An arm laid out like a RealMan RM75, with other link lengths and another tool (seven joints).
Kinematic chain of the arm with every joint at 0, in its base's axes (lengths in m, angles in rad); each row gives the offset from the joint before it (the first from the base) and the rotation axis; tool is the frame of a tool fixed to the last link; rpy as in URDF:
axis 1: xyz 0 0 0.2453 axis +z
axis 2: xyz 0 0 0 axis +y
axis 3: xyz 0 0 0.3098 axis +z
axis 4: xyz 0 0 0 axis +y
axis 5: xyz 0 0 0.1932 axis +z
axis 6: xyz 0 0 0 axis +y
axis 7: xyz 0 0 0.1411 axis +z
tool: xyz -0.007 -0.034 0.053 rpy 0 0.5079 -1.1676
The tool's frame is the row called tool.
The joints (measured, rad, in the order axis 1, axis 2, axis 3, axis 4, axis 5, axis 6, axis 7), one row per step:
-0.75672, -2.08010, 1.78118, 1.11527, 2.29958, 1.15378, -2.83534
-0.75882, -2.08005, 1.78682, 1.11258, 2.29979, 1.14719, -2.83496
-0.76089, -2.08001, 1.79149, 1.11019, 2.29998, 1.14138, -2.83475
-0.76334, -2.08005, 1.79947, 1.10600, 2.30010, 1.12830, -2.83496
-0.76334, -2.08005, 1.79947, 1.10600, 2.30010, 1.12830, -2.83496
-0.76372, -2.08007, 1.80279, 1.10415, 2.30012, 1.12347, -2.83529
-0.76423, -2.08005, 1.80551, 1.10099, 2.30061, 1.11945, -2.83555
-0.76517, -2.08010, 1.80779, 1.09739, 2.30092, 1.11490, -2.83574
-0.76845, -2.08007, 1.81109, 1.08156, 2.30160, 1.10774, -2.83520
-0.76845, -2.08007, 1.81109, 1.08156, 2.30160, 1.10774, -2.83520
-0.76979, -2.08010, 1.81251, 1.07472, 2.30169, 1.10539, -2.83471
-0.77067, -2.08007, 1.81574, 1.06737, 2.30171, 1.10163, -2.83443
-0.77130, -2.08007, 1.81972, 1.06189, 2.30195, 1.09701, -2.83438
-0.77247, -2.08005, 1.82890, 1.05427, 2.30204, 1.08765, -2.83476
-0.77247, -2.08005, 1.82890, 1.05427, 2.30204, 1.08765, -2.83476
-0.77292, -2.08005, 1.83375, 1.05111, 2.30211, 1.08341, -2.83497
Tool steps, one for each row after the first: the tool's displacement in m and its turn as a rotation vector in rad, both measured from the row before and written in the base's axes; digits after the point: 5 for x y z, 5 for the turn. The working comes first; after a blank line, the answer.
Tool pose at each row, in the base's axes (x y z in m, rotation vector in rad; the steps are taken from these numbers as rounded here):
-0.19572, 0.40136, -0.15341, -1.48164, -1.89388, -0.36695
-0.19527, 0.40186, -0.15423, -1.48570, -1.88872, -0.36906
-0.19479, 0.40239, -0.15491, -1.48910, -1.88426, -0.37125
-0.19405, 0.40352, -0.15612, -1.49259, -1.87757, -0.37840
-0.19405, 0.40352, -0.15612, -1.49259, -1.87757, -0.37840
-0.19410, 0.40375, -0.15663, -1.49319, -1.87554, -0.38018
-0.19463, 0.40397, -0.15705, -1.49265, -1.87362, -0.38018
-0.19500, 0.40437, -0.15747, -1.49184, -1.87187, -0.38102
-0.19805, 0.40501, -0.15840, -1.48531, -1.86981, -0.37372
-0.19805, 0.40501, -0.15840, -1.48531, -1.86981, -0.37372
-0.19943, 0.40512, -0.15883, -1.48281, -1.86914, -0.36964
-0.20112, 0.40506, -0.15947, -1.48051, -1.86785, -0.36519
-0.20231, 0.40507, -0.16013, -1.47965, -1.86561, -0.36285
-0.20370, 0.40503, -0.16149, -1.48083, -1.86035, -0.36053
-0.20370, 0.40503, -0.16149, -1.48083, -1.86035, -0.36053
-0.20431, 0.40491, -0.16219, -1.48206, -1.85755, -0.35917

0.00045, 0.00050, -0.00082, 0.00121, 0.00159, -0.00499
0.00048, 0.00053, -0.00068, 0.00128, 0.00120, -0.00435
0.00074, 0.00113, -0.00121, 0.00468, 0.00011, -0.00663
0.00000, 0.00000, 0.00000, 0.00000, 0.00000, 0.00000
-0.00005, 0.00023, -0.00051, 0.00148, 0.00034, -0.00161
-0.00053, 0.00022, -0.00042, 0.00118, 0.00148, -0.00035
-0.00037, 0.00040, -0.00042, 0.00166, 0.00098, -0.00036
-0.00305, 0.00064, -0.00093, 0.00095, 0.00687, 0.00549
0.00000, 0.00000, 0.00000, 0.00000, 0.00000, 0.00000
-0.00138, 0.00011, -0.00043, -0.00033, 0.00322, 0.00252
-0.00169, -0.00006, -0.00064, -0.00034, 0.00381, 0.00228
-0.00119, 0.00001, -0.00066, 0.00033, 0.00303, 0.00042
-0.00139, -0.00004, -0.00136, 0.00058, 0.00469, -0.00196
0.00000, 0.00000, 0.00000, 0.00000, 0.00000, 0.00000
-0.00061, -0.00012, -0.00070, -0.00009, 0.00242, -0.00138

